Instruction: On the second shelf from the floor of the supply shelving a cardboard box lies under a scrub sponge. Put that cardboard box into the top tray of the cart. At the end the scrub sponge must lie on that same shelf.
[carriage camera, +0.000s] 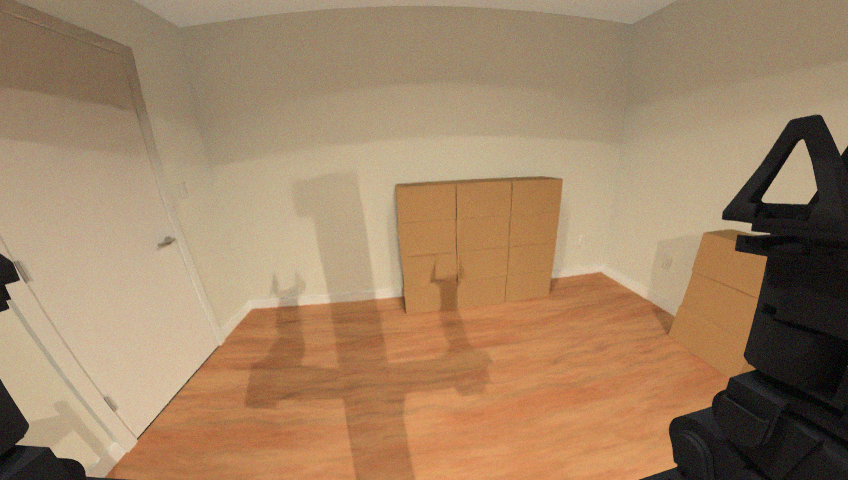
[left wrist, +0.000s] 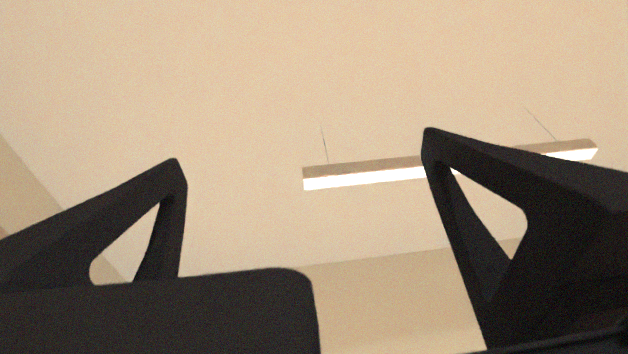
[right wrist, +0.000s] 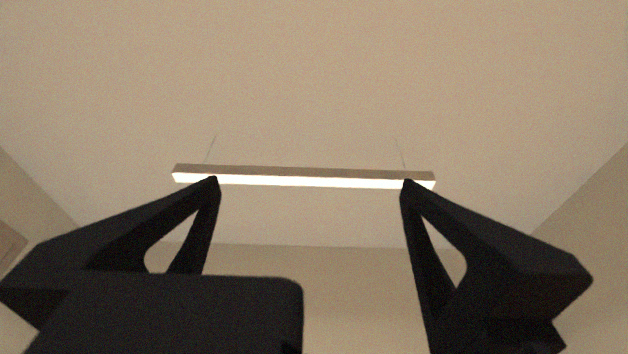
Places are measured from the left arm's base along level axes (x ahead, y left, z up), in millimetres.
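Pixels of known places: left gripper, fingertip midpoint: (left wrist: 302, 156); right gripper, fingertip midpoint: (carriage camera: 842, 121) (right wrist: 310, 186).
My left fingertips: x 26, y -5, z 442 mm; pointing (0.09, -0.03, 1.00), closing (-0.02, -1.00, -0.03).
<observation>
Behind a point stands the place of what it marks.
The supply shelving, the cardboard box under the scrub sponge, the sponge and the cart do not show in these views. My left gripper (left wrist: 302, 156) {x 26, y -5, z 442 mm} is open and empty, its two fingers wide apart and pointing up toward the ceiling; in the carriage camera a small part of it shows at the left edge. My right gripper (right wrist: 310, 186) {x 41, y -661, z 433 mm} is open and empty, also pointing up toward the ceiling; in the carriage camera it stands upright at the right edge.
Stacked brown cartons (carriage camera: 482, 237) {x 1736, y -931, z -229 mm} stand against the far wall. Another carton stack (carriage camera: 720, 291) {x 826, y -2202, z -386 mm} stands by the right wall, partly behind my right arm. A closed door (carriage camera: 89, 208) {x 1016, y 1251, z 341 mm} is at the left. Shadows of the robot fall on the wood floor (carriage camera: 565, 386) {x 814, y -1181, z -873 mm}. A ceiling lamp (left wrist: 360, 175) {x 820, y -225, z 1204 mm} (right wrist: 310, 177) {x 821, y -647, z 1206 mm} hangs overhead.
</observation>
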